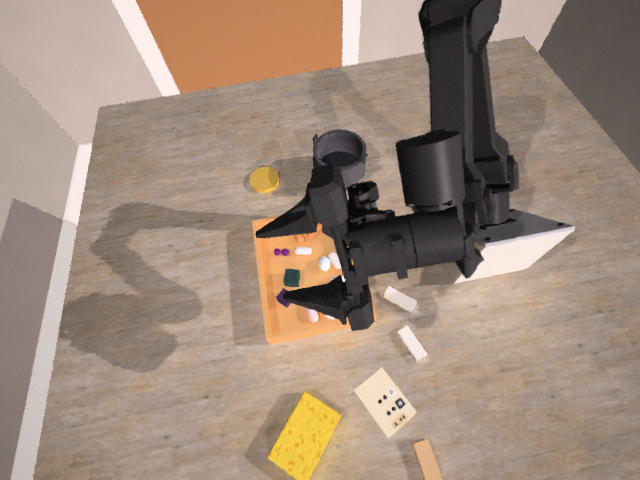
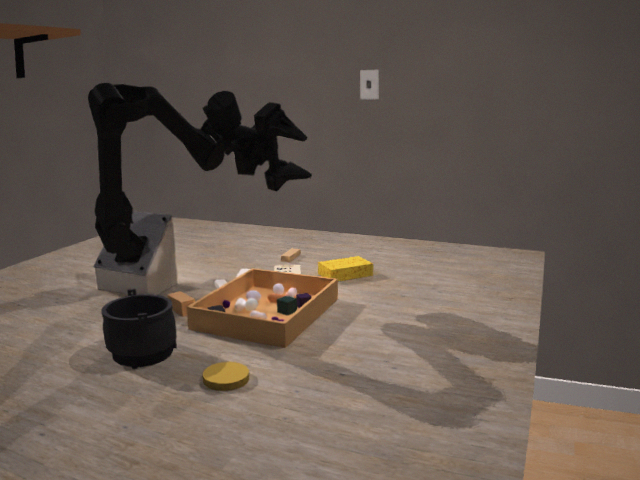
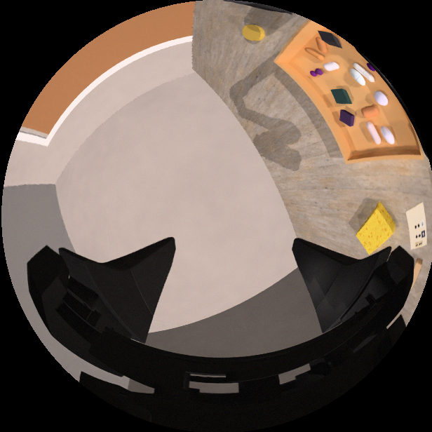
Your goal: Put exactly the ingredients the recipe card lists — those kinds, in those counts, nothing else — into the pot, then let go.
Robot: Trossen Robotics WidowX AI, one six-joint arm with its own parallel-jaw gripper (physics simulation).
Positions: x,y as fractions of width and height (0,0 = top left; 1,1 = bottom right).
Labels:
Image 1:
my gripper: 0.42,0.56
dark pot: 0.54,0.31
orange tray: 0.44,0.68
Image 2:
my gripper: 0.48,0.33
yellow disc: 0.35,0.78
dark pot: 0.22,0.69
orange tray: 0.38,0.68
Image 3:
my gripper: 0.55,0.57

